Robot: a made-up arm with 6 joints. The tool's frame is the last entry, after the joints. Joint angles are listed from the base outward.
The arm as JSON. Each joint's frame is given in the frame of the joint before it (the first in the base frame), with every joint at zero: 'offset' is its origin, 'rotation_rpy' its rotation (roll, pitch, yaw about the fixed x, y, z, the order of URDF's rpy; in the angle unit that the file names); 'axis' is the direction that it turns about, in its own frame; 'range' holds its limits. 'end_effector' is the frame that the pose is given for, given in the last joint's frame.
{
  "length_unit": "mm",
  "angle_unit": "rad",
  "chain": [
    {
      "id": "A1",
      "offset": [
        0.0,
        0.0,
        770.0
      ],
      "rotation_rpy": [
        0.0,
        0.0,
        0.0
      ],
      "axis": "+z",
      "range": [
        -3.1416,
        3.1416
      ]
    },
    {
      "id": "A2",
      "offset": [
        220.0,
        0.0,
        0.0
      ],
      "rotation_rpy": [
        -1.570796,
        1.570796,
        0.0
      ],
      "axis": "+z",
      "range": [
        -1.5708,
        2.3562
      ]
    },
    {
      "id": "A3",
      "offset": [
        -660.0,
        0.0,
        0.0
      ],
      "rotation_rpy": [
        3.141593,
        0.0,
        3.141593
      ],
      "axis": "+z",
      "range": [
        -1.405,
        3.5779
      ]
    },
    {
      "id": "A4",
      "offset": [
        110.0,
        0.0,
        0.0
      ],
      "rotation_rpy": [
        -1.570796,
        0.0,
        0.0
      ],
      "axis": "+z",
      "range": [
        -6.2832,
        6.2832
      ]
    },
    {
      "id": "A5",
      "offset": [
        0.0,
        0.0,
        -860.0
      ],
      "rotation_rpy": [
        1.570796,
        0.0,
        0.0
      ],
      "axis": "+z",
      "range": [
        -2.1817,
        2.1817
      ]
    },
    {
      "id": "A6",
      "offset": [
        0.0,
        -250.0,
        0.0
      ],
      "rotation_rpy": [
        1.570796,
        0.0,
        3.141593
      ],
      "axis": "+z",
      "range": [
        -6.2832,
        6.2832
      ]
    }
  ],
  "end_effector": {
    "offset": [
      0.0,
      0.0,
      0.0
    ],
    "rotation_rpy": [
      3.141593,
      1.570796,
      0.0
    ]
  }
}
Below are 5 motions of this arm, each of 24 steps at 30 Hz.
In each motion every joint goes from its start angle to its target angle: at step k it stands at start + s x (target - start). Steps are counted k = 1, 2, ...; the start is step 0. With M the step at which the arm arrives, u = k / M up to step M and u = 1 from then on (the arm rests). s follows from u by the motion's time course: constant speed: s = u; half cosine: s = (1 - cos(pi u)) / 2; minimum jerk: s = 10 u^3 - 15 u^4 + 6 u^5.
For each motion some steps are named. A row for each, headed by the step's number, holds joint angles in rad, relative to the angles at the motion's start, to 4 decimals.
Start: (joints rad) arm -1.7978 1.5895 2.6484 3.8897 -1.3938 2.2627
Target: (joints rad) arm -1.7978 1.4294 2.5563 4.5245 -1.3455 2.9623
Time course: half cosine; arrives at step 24
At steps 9, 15, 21, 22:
9: 0.0000 -0.0494 -0.0284 0.1959 0.0149 0.2159
15: 0.0000 -0.1107 -0.0637 0.4389 0.0334 0.4837
21: 0.0000 -0.1540 -0.0886 0.6106 0.0465 0.6730
22: 0.0000 -0.1574 -0.0905 0.6240 0.0475 0.6877

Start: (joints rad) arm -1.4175 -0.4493 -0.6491 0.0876 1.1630 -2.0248
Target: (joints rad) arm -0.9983 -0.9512 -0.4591 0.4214 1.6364 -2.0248
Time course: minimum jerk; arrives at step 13
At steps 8, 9, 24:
8: 0.2971 -0.3557 0.1347 0.2366 0.3355 0.0000
9: 0.3465 -0.4149 0.1571 0.2759 0.3913 0.0000
24: 0.4192 -0.5019 0.1900 0.3338 0.4734 0.0000

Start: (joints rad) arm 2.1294 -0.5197 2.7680 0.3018 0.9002 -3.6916
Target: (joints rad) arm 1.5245 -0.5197 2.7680 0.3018 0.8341 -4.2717
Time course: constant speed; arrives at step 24
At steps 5, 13, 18, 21, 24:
5: -0.1260 0.0000 0.0000 0.0000 -0.0138 -0.1209
13: -0.3277 0.0000 0.0000 0.0000 -0.0358 -0.3142
18: -0.4537 0.0000 0.0000 0.0000 -0.0496 -0.4351
21: -0.5293 0.0000 0.0000 0.0000 -0.0578 -0.5076
24: -0.6049 0.0000 0.0000 0.0000 -0.0661 -0.5801

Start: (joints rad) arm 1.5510 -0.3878 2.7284 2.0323 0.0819 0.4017
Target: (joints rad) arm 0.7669 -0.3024 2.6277 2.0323 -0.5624 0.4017
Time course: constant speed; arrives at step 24
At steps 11, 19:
11: -0.3594 0.0391 -0.0462 0.0000 -0.2953 0.0000
19: -0.6207 0.0676 -0.0797 0.0000 -0.5101 0.0000

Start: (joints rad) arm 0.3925 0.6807 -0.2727 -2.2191 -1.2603 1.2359
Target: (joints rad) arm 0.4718 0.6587 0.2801 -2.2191 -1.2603 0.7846
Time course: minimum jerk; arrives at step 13
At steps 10, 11, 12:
10: 0.0726 -0.0201 0.5062 0.0000 0.0000 -0.4133
11: 0.0770 -0.0214 0.5370 0.0000 0.0000 -0.4384
12: 0.0790 -0.0219 0.5506 0.0000 0.0000 -0.4495

